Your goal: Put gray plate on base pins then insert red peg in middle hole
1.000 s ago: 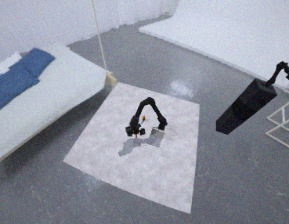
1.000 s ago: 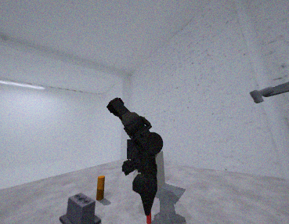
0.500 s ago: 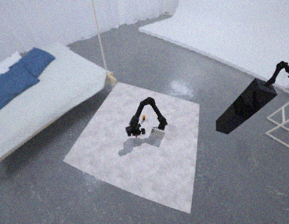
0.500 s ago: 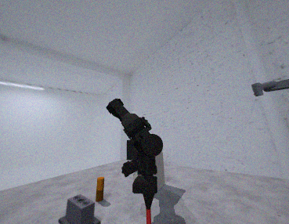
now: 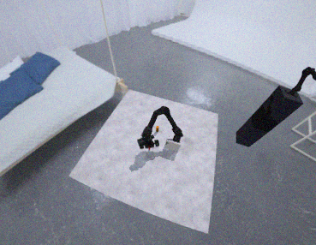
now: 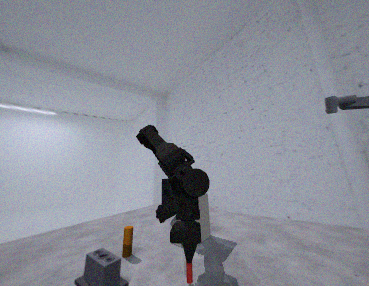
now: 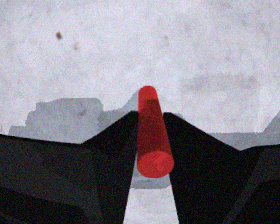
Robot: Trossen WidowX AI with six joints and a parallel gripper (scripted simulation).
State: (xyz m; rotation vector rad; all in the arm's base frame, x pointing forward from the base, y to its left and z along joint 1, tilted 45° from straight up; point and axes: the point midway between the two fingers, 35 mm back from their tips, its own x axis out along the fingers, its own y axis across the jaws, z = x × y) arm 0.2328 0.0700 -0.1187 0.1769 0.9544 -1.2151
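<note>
The gray plate is 180 mm to the right of my gripper tip and 120 mm ahead of it. Round my gripper tip: red peg right at my gripper tip; then orange block 250 mm to the right, 10 mm below, 10 mm ahead; then base 180 mm to the right, 120 mm ahead, 40 mm below.
</note>
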